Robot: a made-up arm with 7 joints. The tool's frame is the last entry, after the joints. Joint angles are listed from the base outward. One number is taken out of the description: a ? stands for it. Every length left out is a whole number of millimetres.
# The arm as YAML. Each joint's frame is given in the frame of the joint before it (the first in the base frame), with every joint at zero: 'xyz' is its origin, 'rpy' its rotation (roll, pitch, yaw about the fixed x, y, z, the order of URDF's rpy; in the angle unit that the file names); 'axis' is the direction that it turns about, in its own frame. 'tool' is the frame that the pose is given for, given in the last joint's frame.
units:
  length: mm
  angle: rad
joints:
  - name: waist
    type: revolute
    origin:
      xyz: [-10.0, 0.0, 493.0]
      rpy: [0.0, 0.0, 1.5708]
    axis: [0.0, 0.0, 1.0]
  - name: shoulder
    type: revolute
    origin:
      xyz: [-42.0, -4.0, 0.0]
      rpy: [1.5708, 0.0, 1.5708]
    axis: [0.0, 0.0, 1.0]
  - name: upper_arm
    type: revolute
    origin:
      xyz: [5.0, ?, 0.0]
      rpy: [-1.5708, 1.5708, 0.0]
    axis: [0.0, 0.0, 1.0]
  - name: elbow
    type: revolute
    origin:
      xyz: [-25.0, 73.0, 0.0]
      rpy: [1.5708, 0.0, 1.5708]
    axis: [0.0, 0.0, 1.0]
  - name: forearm
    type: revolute
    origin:
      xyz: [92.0, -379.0, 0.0]
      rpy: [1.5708, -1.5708, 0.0]
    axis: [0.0, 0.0, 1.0]
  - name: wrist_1
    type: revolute
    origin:
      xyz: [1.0, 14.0, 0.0]
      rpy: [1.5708, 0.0, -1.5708]
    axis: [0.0, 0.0, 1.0]
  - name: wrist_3
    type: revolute
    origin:
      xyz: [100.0, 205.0, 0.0]
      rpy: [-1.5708, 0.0, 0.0]
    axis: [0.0, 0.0, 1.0]
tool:
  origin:
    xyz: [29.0, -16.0, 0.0]
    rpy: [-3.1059, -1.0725, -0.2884]
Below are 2 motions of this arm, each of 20 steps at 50 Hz.
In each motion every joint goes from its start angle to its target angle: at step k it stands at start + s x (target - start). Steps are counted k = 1, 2, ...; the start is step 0. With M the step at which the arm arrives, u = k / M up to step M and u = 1 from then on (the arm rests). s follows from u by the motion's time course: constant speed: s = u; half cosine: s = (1 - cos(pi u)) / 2; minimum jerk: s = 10 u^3 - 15 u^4 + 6 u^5.
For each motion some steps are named. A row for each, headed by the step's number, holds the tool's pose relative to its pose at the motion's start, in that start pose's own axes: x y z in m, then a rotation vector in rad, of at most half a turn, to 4 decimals.
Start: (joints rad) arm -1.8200 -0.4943 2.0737 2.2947 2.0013 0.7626 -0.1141
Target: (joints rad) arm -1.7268 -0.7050 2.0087 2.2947 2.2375 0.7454 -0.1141
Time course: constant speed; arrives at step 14
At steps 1, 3, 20:
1: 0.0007 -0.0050 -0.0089 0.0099 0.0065 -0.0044
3: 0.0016 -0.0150 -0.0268 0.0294 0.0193 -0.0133
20: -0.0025 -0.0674 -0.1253 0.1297 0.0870 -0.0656

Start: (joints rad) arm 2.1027 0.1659 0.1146 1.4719 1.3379 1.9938 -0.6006
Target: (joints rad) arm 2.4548 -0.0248 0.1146 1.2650 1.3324 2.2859 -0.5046
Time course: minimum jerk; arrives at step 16
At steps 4, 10, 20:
4: 0.0195 0.0073 -0.0167 0.0286 0.0527 0.0298
10: 0.1099 0.0615 -0.1261 0.1996 0.3772 0.1932
20: 0.1347 0.0898 -0.1767 0.2741 0.5253 0.2574

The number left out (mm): 189.0
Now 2 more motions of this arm.
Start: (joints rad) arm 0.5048 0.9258 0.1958 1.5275 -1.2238 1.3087 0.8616
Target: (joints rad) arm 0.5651 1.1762 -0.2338 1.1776 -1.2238 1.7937 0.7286
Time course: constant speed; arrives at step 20
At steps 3, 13, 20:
3: 0.0299 0.0123 -0.0684 -0.1063 0.1431 -0.0271
13: 0.0692 0.0087 -0.2981 -0.4669 0.6165 -0.1206
20: 0.0462 -0.0301 -0.4384 -0.7198 0.9463 -0.1921

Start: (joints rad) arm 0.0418 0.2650 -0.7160 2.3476 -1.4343 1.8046 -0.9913
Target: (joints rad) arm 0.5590 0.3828 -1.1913 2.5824 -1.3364 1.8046 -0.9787
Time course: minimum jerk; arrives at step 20
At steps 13, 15, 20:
13: -0.1397 -0.0088 -0.0156 0.1103 -0.0882 -0.2134
15: -0.1671 -0.0066 -0.0226 0.1333 -0.1077 -0.2552
20: -0.1890 -0.0040 -0.0292 0.1523 -0.1240 -0.2890

